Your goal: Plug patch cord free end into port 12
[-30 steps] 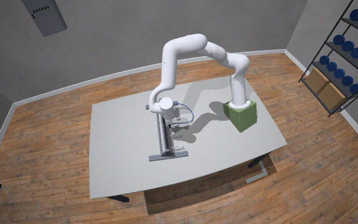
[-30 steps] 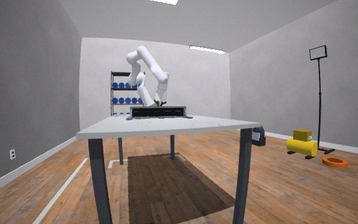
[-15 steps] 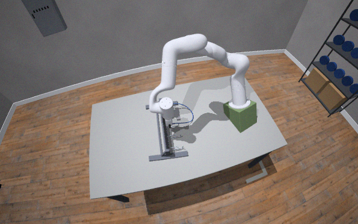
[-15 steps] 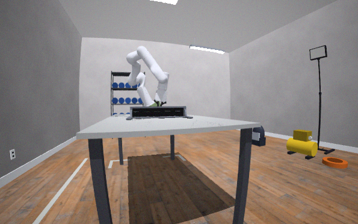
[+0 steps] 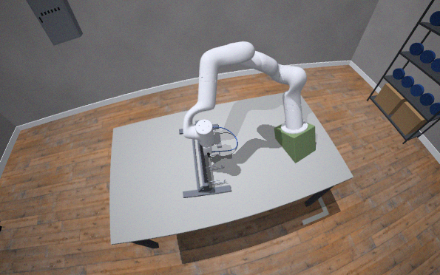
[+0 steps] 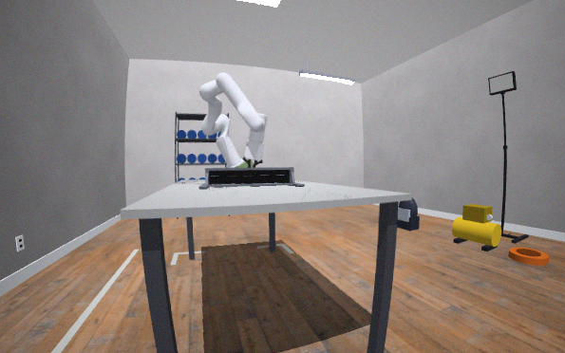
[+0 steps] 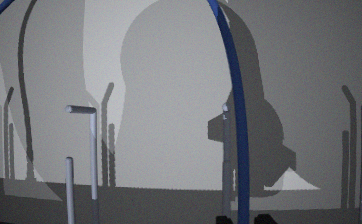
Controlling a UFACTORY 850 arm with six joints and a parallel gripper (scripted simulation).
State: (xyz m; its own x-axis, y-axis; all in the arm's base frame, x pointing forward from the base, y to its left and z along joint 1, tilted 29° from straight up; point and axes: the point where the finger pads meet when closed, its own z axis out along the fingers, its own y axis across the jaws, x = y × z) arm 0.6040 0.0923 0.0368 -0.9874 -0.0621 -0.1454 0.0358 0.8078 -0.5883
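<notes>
Now: the plug 20 mm ahead of my hand and 10 mm below it.
</notes>
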